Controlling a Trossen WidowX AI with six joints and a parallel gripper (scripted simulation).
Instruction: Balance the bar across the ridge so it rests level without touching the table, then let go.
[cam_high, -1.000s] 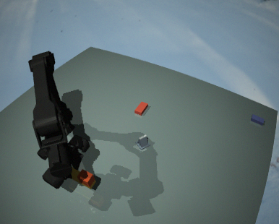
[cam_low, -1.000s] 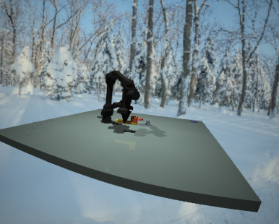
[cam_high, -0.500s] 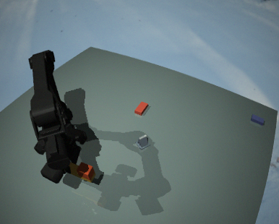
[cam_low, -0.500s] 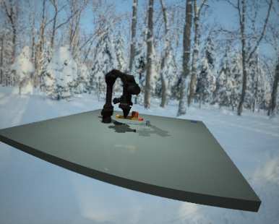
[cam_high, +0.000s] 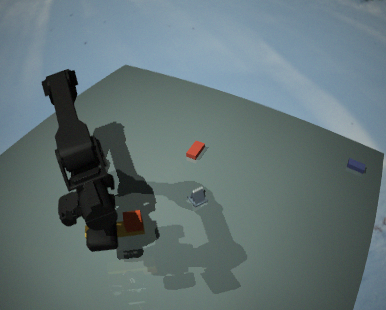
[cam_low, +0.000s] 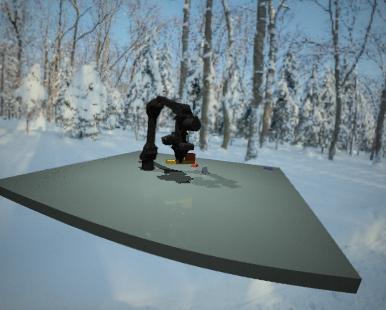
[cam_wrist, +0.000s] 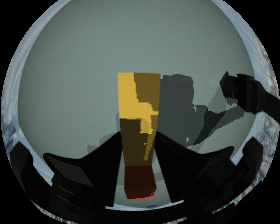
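The bar is 3 cm ahead of my gripper tip, 2 cm to the left of it and 1 cm above it. Round my gripper tip: flat red block (3 cm behind, 42 cm to the left, 9 cm below); then blue block (49 cm ahead, 64 cm to the left, 9 cm below).
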